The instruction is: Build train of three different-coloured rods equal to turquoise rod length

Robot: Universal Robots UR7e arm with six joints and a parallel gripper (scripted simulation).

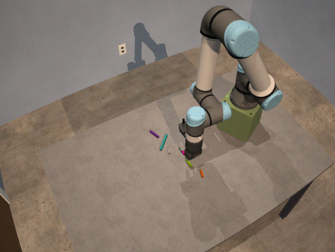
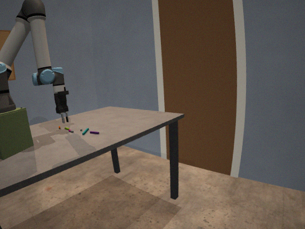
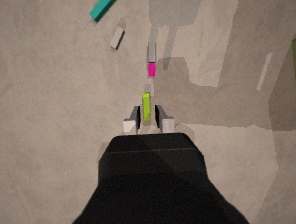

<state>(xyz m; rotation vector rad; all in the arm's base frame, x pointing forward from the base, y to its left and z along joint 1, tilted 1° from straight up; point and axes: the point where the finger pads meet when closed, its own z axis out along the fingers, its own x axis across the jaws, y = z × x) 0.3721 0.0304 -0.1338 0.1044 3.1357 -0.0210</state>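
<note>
Now: the lime rod 60 mm below my hand. Also, from my hand: turquoise rod (180 mm to the right, 60 mm below, 30 mm ahead); then magenta rod (60 mm to the right, 60 mm below, 10 mm behind); then orange rod (90 mm to the left, 60 mm below, 10 mm behind).
</note>
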